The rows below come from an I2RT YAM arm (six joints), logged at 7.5 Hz.
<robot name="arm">
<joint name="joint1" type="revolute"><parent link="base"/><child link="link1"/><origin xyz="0.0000 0.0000 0.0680" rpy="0.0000 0.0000 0.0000"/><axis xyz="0 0 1"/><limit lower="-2.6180" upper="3.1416"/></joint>
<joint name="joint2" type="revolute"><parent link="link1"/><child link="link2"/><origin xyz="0.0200 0.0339 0.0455" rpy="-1.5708 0.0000 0.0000"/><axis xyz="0 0 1"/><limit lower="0.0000" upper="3.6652"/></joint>
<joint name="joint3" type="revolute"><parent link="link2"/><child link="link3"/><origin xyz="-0.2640 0.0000 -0.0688" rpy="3.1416 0.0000 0.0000"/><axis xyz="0 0 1"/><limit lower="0.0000" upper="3.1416"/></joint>
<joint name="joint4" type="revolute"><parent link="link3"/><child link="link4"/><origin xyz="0.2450 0.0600 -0.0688" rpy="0.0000 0.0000 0.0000"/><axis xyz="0 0 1"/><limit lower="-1.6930" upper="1.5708"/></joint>
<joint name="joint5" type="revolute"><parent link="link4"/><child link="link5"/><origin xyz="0.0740 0.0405 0.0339" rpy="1.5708 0.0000 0.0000"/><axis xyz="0 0 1"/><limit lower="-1.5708" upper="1.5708"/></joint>
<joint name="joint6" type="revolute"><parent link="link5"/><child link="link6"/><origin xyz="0.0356 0.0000 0.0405" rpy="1.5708 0.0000 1.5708"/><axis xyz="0 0 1"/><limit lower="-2.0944" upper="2.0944"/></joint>
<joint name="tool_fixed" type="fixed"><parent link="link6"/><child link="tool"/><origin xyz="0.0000 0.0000 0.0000" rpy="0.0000 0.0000 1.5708"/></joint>
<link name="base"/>
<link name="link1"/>
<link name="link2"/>
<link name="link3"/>
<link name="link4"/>
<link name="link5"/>
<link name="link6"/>
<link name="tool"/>
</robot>
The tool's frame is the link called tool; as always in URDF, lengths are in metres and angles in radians.
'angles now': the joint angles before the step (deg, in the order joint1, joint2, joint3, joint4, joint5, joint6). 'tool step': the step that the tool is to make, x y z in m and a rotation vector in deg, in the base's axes. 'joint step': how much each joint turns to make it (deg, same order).
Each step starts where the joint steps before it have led.
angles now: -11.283, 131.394, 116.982, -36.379, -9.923, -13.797
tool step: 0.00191, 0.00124, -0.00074, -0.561, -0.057, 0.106
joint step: 0.209, 0.418, 0.517, 0.021, 0.483, -0.266
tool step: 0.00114, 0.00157, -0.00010, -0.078, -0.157, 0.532
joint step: 0.182, 0.196, 0.275, 0.040, -0.186, -0.304
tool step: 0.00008, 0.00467, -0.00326, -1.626, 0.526, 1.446
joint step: 0.561, 0.002, -0.587, 0.085, 0.754, -1.781
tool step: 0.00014, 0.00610, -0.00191, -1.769, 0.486, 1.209
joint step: 0.746, -0.086, -0.456, -0.023, 1.134, -1.520
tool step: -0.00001, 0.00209, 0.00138, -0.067, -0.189, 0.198
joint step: 0.232, -0.188, -0.059, 0.069, 0.048, 0.005
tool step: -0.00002, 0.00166, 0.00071, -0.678, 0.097, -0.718
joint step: 0.260, -0.119, -0.040, -0.025, 1.146, 0.336
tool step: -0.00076, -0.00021, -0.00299, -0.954, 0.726, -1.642
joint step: 0.095, 0.006, -0.514, 0.021, 1.909, 0.703
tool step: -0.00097, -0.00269, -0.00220, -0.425, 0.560, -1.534
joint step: -0.229, 0.038, -0.309, -0.088, 1.205, 0.715
